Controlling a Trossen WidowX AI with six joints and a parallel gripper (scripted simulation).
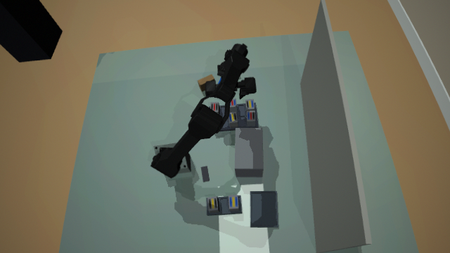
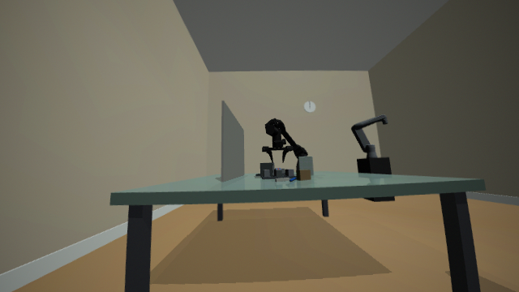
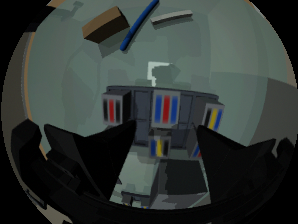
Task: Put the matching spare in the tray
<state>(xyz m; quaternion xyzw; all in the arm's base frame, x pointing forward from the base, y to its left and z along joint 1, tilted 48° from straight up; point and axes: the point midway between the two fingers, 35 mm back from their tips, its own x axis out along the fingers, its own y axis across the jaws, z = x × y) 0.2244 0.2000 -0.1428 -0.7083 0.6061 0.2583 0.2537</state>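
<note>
My gripper tip is now 5 cm above the spare. From my gripper tip the other things lie so: tall grey panel: 30 cm ahead, 22 cm to the right, 13 cm above; then grey mounted unit: 20 cm to the right, 6 cm ahead, 4 cm below; then brown block: 14 cm to the left, 12 cm behind, 7 cm below.
</note>
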